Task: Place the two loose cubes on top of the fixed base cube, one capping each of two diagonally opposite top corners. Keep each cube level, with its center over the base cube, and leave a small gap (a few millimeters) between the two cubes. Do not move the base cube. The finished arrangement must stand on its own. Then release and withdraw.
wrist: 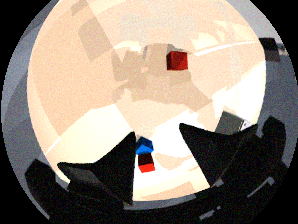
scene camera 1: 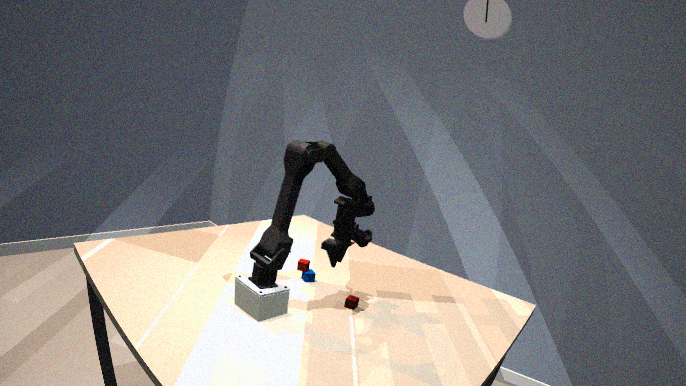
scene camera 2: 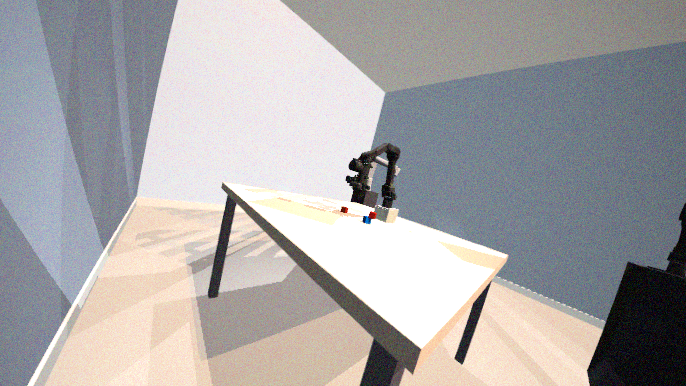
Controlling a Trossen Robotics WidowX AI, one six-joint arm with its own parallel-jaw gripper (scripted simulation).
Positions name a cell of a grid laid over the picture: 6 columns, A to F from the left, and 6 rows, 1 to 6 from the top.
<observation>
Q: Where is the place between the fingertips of my gripper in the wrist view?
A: At D4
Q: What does my gripper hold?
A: Nothing.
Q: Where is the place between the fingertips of my gripper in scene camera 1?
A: C5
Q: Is my gripper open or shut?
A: Open.
</observation>
